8 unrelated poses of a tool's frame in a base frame.
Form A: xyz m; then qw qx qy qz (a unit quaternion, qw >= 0).
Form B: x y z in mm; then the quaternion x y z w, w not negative. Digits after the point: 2 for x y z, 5 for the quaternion.
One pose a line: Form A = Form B
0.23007 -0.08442 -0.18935 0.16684 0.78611 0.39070 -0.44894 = 230.07 -84.42 -189.35 0.78611 0.39070 -0.44894 0.16684
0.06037 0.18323 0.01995 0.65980 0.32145 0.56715 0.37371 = 60.37 183.23 19.95 0.32145 0.56715 0.37371 0.65980
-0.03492 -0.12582 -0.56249 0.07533 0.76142 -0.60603 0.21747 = -34.92 -125.82 -562.49 0.76142 -0.60603 0.21747 0.07533
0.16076 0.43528 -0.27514 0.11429 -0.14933 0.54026 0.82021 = 160.76 435.28 -275.14 -0.14933 0.54026 0.82021 0.11429
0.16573 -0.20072 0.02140 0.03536 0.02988 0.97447 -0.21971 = 165.73 -200.72 21.40 0.02988 0.97447 -0.21971 0.03536
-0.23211 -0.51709 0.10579 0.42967 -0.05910 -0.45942 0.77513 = -232.11 -517.09 105.79 -0.05910 -0.45942 0.77513 0.42967
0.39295 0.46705 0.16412 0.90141 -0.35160 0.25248 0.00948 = 392.95 467.05 164.12 -0.35160 0.25248 0.00948 0.90141
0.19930 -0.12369 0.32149 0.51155 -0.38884 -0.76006 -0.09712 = 199.30 -123.69 321.49 -0.38884 -0.76006 -0.09712 0.51155
